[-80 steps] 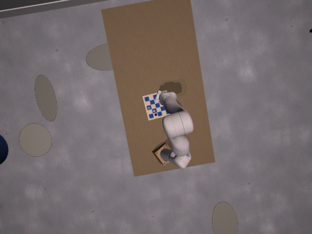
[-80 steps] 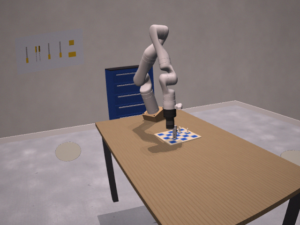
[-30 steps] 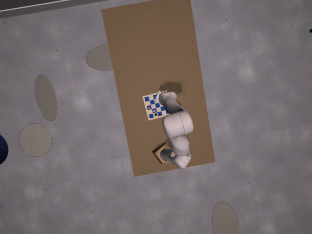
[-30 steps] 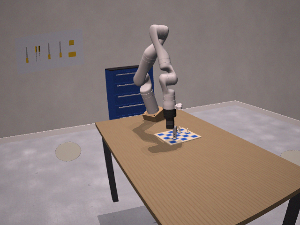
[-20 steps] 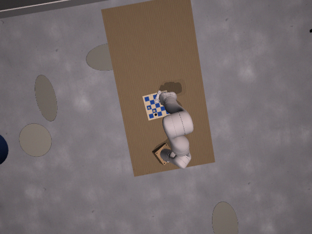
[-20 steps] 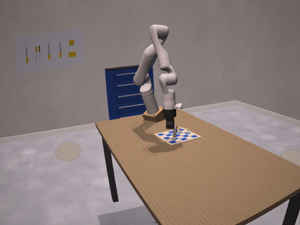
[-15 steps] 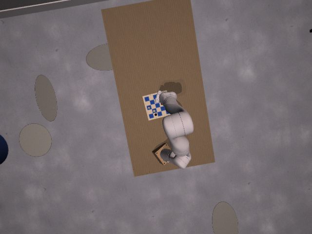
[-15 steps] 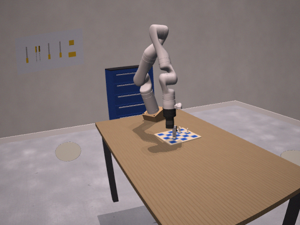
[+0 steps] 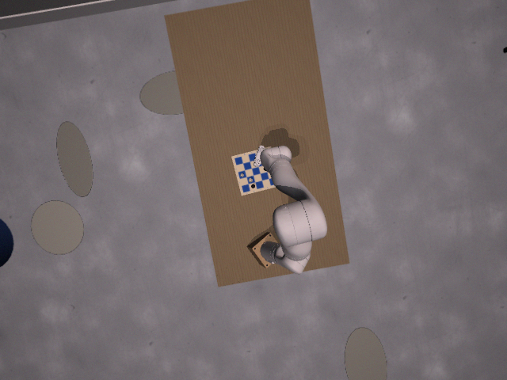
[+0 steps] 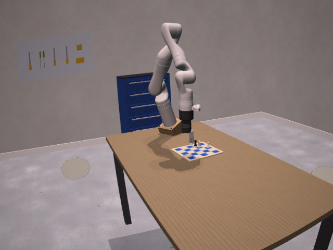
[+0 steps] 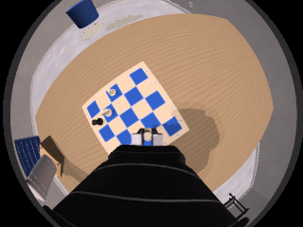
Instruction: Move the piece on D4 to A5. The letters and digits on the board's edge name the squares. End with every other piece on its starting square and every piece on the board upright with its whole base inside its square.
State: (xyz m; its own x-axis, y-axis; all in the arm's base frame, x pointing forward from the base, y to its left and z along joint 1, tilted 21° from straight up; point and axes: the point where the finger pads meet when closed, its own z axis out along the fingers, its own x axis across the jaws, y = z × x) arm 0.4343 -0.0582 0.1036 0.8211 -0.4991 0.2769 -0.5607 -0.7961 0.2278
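My hand is 90 mm above the blue-and-cream chessboard, 50 mm to the right of it and 30 mm past it. Also, from my hand: black piece 100 mm behind, 80 mm to the left, 70 mm below; then white piece 10 mm below.
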